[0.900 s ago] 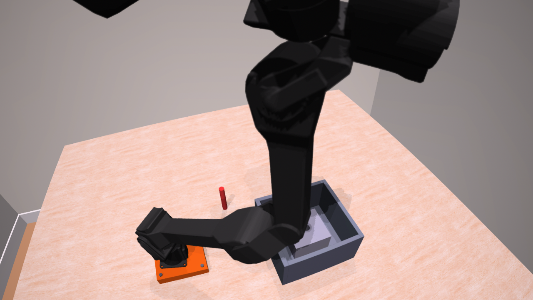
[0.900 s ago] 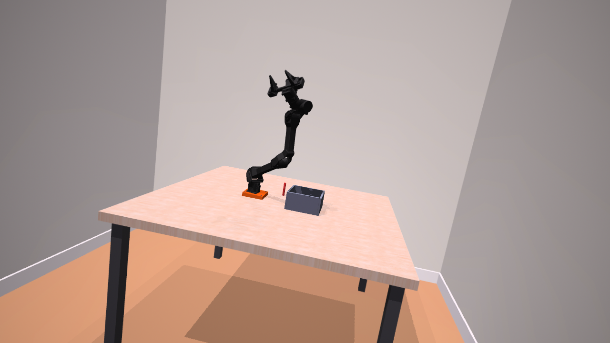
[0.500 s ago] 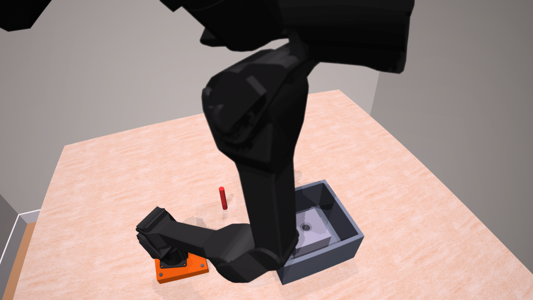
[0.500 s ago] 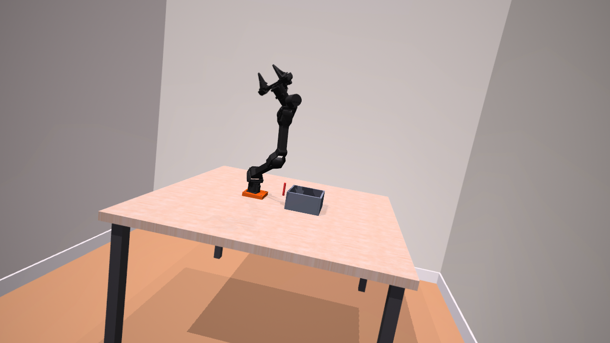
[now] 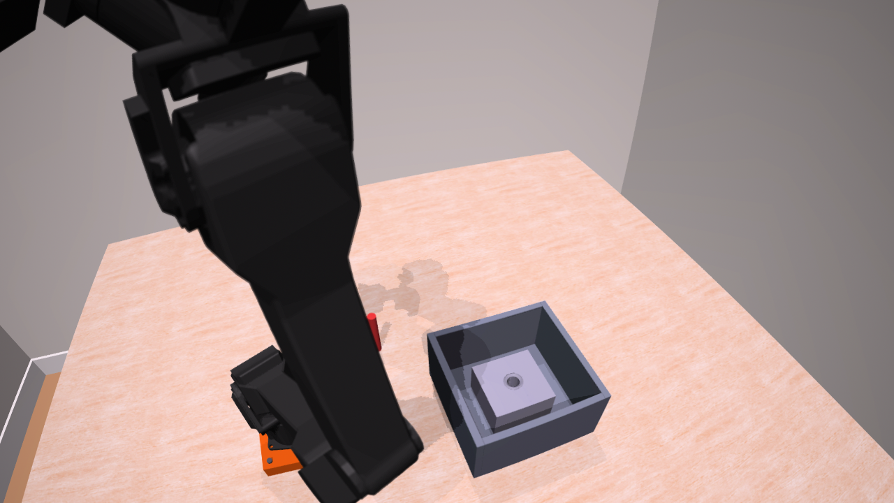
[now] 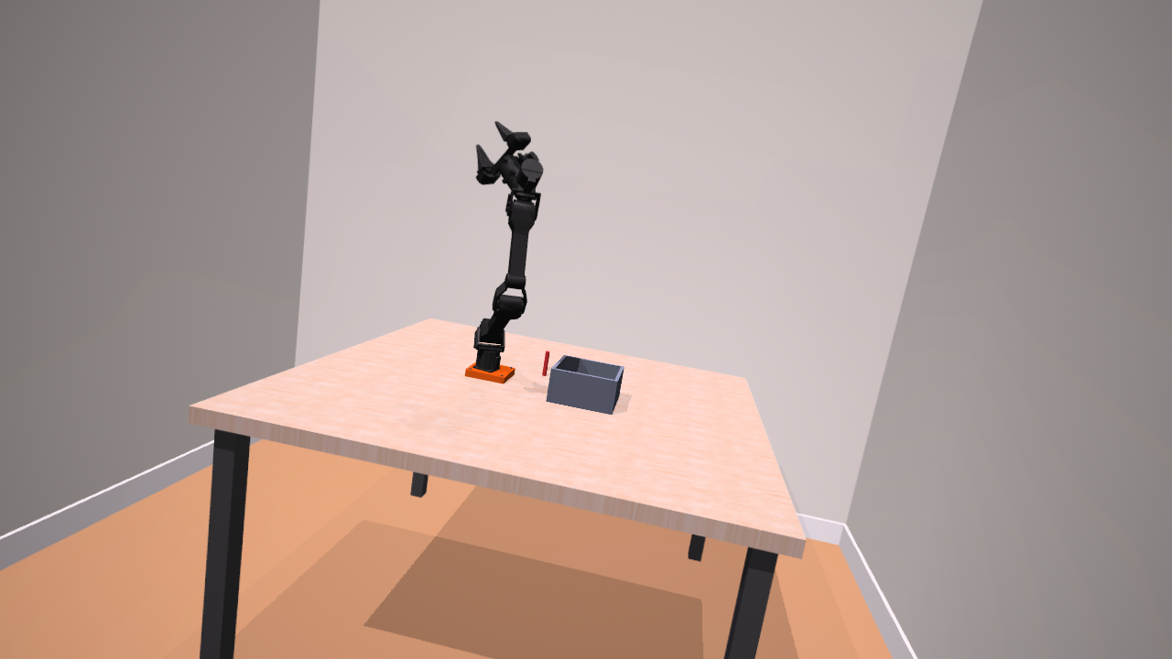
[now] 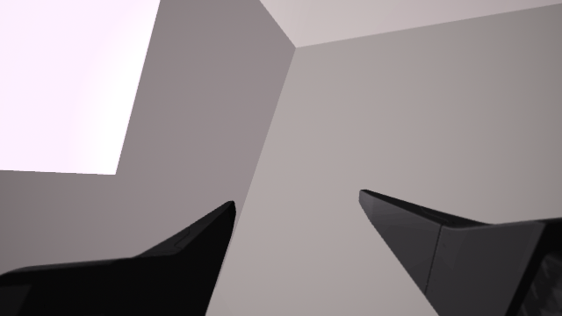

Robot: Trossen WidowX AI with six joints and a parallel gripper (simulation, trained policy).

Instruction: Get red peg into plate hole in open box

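The red peg is 17 cm ahead of my gripper tip, 27 cm to the left of it and 66 cm below it. The rest, counted from my gripper tip: plate: 35 cm ahead, 13 cm to the left, 65 cm below; then grey box: 35 cm ahead, 13 cm to the left, 67 cm below.
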